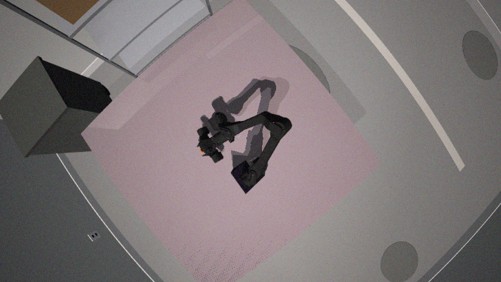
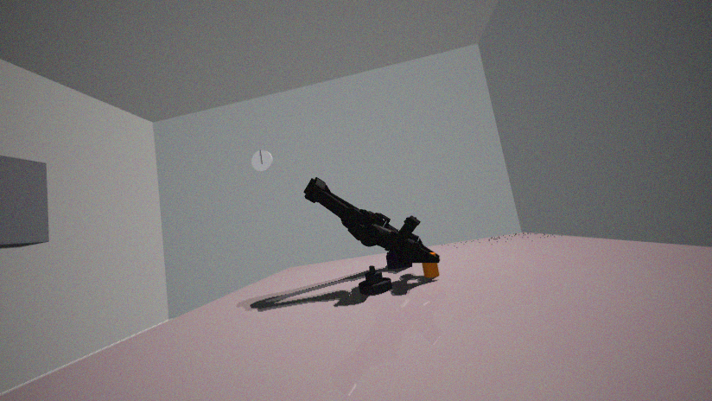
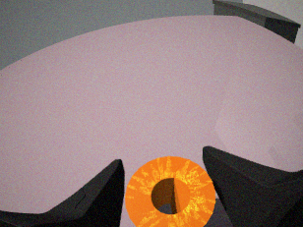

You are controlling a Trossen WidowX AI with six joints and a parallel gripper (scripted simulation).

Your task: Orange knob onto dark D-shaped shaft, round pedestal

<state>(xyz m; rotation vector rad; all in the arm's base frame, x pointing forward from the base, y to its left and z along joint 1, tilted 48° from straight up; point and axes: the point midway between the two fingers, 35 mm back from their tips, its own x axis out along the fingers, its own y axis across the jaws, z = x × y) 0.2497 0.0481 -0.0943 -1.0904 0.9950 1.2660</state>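
The orange knob lies 30 mm to the right of my gripper tip and 10 mm below it. The rest, counted from my gripper tip: round pedestal: 90 mm ahead, 170 mm to the right, 10 mm below.
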